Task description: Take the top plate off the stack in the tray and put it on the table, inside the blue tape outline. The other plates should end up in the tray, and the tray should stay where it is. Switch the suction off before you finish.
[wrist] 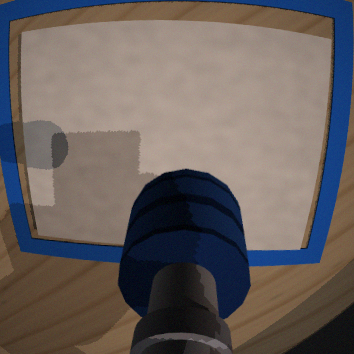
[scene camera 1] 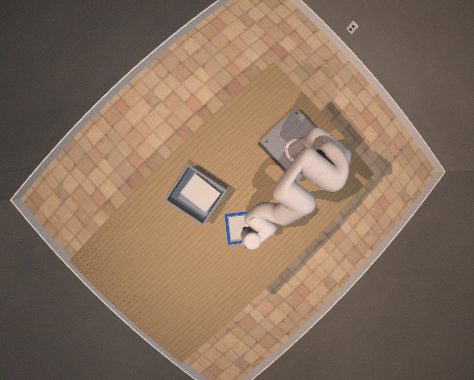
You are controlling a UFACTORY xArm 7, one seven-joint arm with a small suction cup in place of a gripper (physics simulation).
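Pixels of known places: hand, its tool point: (wrist: 185, 220); arm's base, origin of its link: (scene camera 1: 295, 151).
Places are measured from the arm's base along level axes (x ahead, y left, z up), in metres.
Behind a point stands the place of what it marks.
Note:
A pale flat plate (scene camera 1: 236, 228) @[y -0.006, x 0.525, z -0.056 m] (wrist: 225, 100) @[y 0.023, x 0.526, z -0.056 m] lies on the table inside the blue tape outline (scene camera 1: 227, 229) @[y -0.042, x 0.559, z -0.062 m] (wrist: 338, 125) @[y -0.035, x 0.566, z -0.061 m]. In the wrist view, table wood shows between the plate and the tape along the top and parts of the sides; the cup hides part of the lower edge. My suction cup (wrist: 185, 195) is open and holds nothing; it is above the plate, apart from it, over its lower part in the wrist view. In the scene view the arm's end hides the cup and the plate's right part. The grey tray (scene camera 1: 185, 212) @[y -0.280, x 0.609, z -0.016 m] holds another pale plate (scene camera 1: 202, 192) @[y -0.270, x 0.473, z -0.040 m]; anything beneath it is hidden.
The white arm (scene camera 1: 297, 197) @[y -0.011, x 0.284, z 0.517 m] reaches over the table from its grey base plate (scene camera 1: 280, 132) @[y -0.126, x -0.030, z 0.001 m]. The tray stands up and to the left of the tape outline in the scene view, with a gap between them. Arm shadows fall across the table and plate.

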